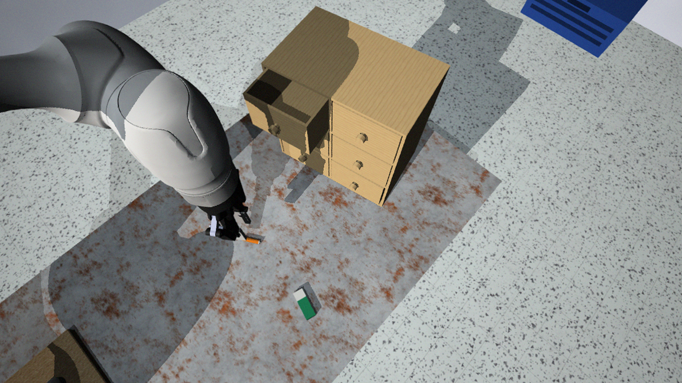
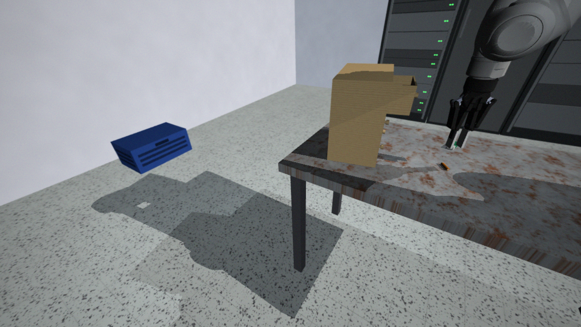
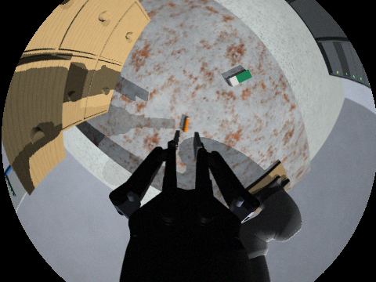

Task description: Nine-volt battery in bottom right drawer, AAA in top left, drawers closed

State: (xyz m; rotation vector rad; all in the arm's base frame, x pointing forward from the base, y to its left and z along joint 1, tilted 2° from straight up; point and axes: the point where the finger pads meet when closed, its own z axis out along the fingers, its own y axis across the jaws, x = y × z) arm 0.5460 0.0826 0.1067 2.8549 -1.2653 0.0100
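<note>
Now: the orange AAA battery 120 mm below my hand. Also, from my hand: green-and-white nine-volt battery (190 mm to the right, 120 mm below, 10 mm ahead); black nine-volt battery (350 mm ahead, 110 mm below, 20 mm to the right).
</note>
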